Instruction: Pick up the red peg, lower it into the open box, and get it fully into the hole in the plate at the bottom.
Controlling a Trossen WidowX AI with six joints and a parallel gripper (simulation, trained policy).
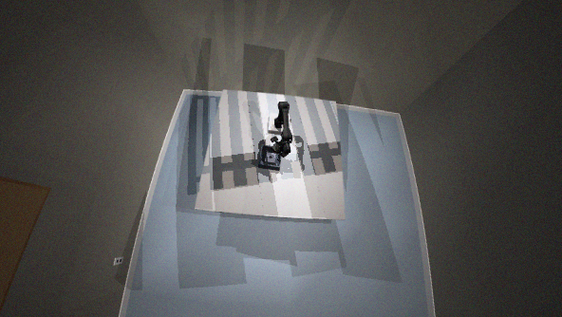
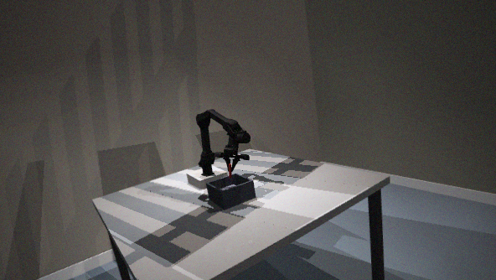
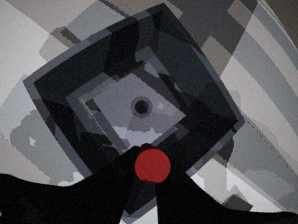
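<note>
The red peg is right at my gripper tip. Round my gripper tip: dark box (11 cm below, 4 cm to the right, 2 cm ahead); then grey plate (9 cm below, 4 cm to the right, 2 cm ahead).
</note>
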